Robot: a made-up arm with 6 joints. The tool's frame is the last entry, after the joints.
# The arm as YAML. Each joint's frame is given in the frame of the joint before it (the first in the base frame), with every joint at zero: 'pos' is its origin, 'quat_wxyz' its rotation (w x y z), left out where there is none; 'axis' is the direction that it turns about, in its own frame. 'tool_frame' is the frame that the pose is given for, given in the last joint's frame.
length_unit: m
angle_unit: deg
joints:
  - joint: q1
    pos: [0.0, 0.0, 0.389]
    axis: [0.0, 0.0, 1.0]
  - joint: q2
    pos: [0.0, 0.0, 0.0]
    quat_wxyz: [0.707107, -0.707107, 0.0, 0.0]
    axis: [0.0, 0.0, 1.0]
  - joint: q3
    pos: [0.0, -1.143, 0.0]
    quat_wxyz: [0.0, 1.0, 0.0, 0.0]
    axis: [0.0, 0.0, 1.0]
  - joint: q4
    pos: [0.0, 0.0, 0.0]
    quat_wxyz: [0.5, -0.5, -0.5, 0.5]
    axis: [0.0, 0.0, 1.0]
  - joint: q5
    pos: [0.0, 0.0, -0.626]
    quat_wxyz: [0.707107, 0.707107, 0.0, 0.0]
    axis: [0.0, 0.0, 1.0]
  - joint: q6
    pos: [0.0, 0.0, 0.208]
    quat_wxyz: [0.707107, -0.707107, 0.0, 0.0]
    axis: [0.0, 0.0, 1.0]
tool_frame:
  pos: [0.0, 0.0, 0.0]
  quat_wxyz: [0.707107, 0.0, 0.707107, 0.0]
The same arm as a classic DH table. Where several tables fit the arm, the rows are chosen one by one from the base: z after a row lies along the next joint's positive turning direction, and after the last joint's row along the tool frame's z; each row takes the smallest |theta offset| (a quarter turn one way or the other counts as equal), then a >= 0, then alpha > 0; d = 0 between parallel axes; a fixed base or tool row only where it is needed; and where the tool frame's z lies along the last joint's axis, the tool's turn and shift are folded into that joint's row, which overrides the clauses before.
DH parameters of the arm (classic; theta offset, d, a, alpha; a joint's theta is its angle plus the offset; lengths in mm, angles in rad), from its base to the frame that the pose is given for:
q1: 0 389 0 -1.5708
q2: -1.5708 0 1143 3.1416
q3: 0 0 0 -1.5708
q4: 0 -626 0 1.5708
q5: 0 208 0 -1.5708
q6: 1.5708 0 0 1.5708
tool (fixed): -1.5708 0 0 0

